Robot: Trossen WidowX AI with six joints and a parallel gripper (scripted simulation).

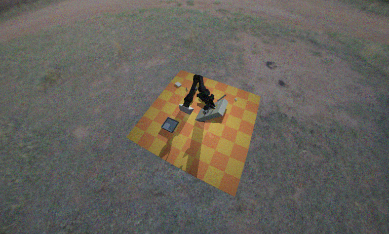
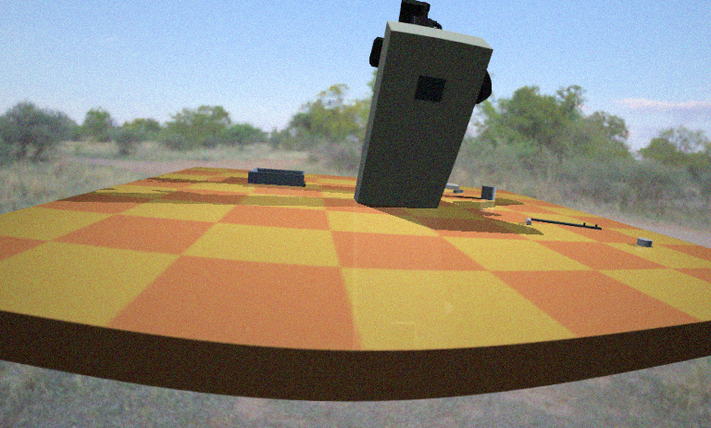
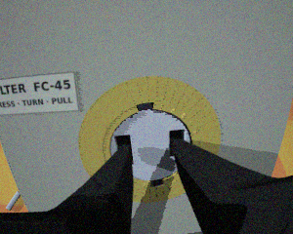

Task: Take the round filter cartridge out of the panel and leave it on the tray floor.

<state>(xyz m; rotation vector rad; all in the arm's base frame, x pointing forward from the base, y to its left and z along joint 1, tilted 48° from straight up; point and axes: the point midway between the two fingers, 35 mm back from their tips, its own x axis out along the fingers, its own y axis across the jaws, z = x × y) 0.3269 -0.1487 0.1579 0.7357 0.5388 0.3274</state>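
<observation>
My gripper tip is now 1 cm short of the round filter cartridge and 1 cm above it. From my gripper tip the other things lie so: pale box 69 cm behind, 30 cm to the left, 26 cm below; then grey service panel 8 cm below, 3 cm behind; then tray 40 cm behind, 31 cm to the right, 25 cm below.
</observation>
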